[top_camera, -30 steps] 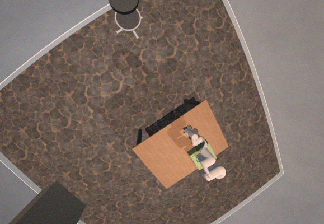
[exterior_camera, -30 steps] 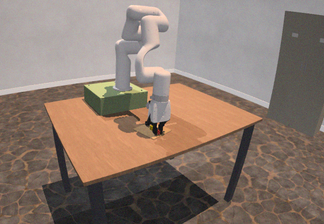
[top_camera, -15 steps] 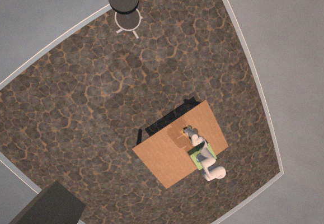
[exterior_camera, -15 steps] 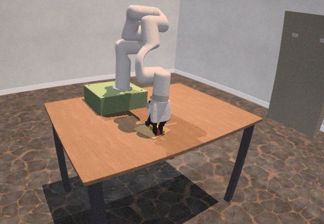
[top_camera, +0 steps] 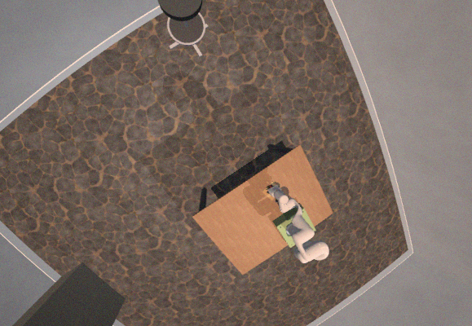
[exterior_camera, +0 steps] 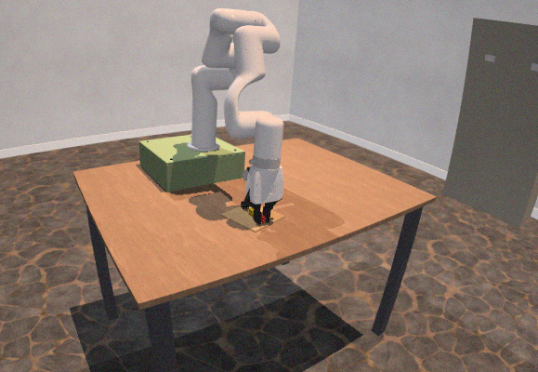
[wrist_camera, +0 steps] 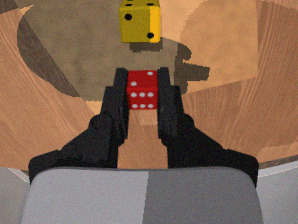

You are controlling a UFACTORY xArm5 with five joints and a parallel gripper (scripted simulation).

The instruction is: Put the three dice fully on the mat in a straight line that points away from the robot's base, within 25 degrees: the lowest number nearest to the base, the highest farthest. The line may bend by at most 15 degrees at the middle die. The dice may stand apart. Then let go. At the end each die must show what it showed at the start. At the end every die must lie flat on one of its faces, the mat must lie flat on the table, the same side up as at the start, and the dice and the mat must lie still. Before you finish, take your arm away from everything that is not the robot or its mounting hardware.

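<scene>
The red die lies 10 mm below my hand. Also, from my hand: black die 100 mm behind, 10 mm to the left, 10 mm below; yellow die 50 mm behind, 10 mm to the left, 10 mm below; tan mat 50 mm behind, 10 mm to the left, 20 mm below.
</scene>
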